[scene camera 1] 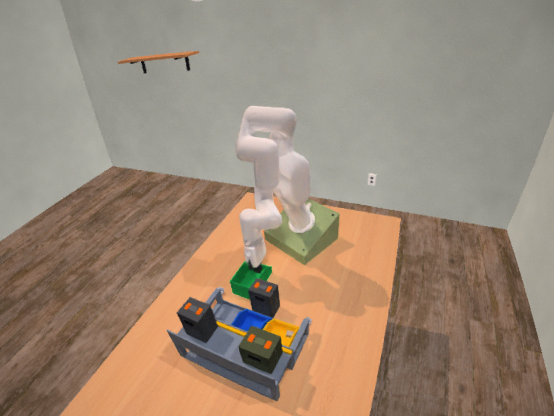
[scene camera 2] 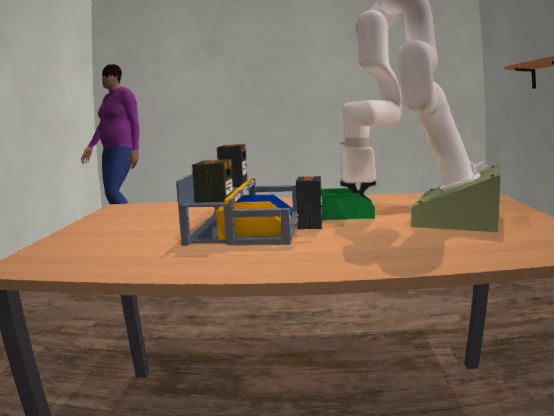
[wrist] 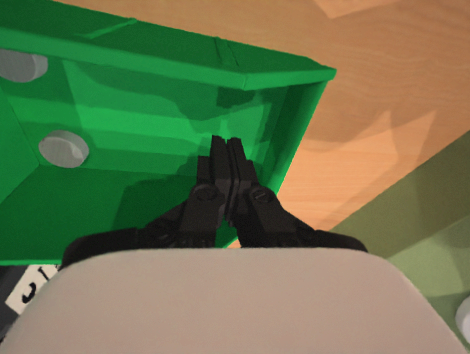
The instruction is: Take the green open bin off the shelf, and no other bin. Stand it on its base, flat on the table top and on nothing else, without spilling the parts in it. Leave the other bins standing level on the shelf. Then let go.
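Seen in the pictures: gripper, fingertip midpoint: (scene camera 1: 257,271) (scene camera 2: 358,205) (wrist: 222,157); arm's base at its link origin: (scene camera 1: 301,221) (scene camera 2: 460,183).
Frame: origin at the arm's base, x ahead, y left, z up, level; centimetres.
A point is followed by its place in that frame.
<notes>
The green open bin (scene camera 1: 242,288) @[z -4.8, x 42.3, y -7.4 cm] (scene camera 2: 347,206) @[z -6.7, x 33.2, y -3.2 cm] (wrist: 150,120) @[z -10.2, x 34.5, y -7.9 cm] stands upright and level on the table top (scene camera 1: 125,360) @[z -10.5, x 86.9, y -31.5 cm] (scene camera 2: 125,260) @[z -10.5, x 83.9, y 36.5 cm], between the shelf and the robot's base. Two round grey parts show in it, one of them a disc (wrist: 64,149) @[z -9.2, x 39.5, y -5.5 cm]. My gripper (scene camera 1: 256,270) @[z -7.4, x 29.9, y -7.6 cm] (scene camera 2: 359,193) (wrist: 222,157) @[z -7.4, x 29.9, y -7.6 cm] is shut and empty; its fingertips are low over the bin's inside, near the end facing the robot's base. Whether they touch the bin cannot be told. The blue bin (scene camera 1: 251,320) @[z -9.6, x 51.2, y 1.2 cm] (scene camera 2: 265,199) @[z -3.8, x 56.5, y -0.8 cm] and yellow bin (scene camera 1: 282,331) @[z -9.6, x 50.8, y 13.9 cm] (scene camera 2: 257,220) @[z -5.1, x 55.2, y 20.1 cm] sit on the grey shelf (scene camera 1: 227,345) @[z -0.3, x 68.1, y 3.3 cm] (scene camera 2: 184,225) @[z -5.4, x 72.9, y 23.4 cm].
A black case (scene camera 1: 264,300) @[z -0.6, x 46.7, y 5.3 cm] (scene camera 2: 309,202) @[z -3.2, x 43.4, y 8.0 cm] stands on the table between shelf and green bin. Another black case (scene camera 1: 197,320) @[z 11.7, x 70.0, y -3.8 cm] and an olive case (scene camera 1: 260,352) @[z 9.2, x 69.8, y 17.4 cm] (scene camera 2: 212,182) @[z 4.6, x 65.8, y 20.4 cm] stand on the shelf's upper board. The green robot base (scene camera 1: 305,245) @[z -3.3, x 11.1, y 6.3 cm] (scene camera 2: 460,212) @[z -5.8, x 3.2, y 12.5 cm] is behind the gripper.
</notes>
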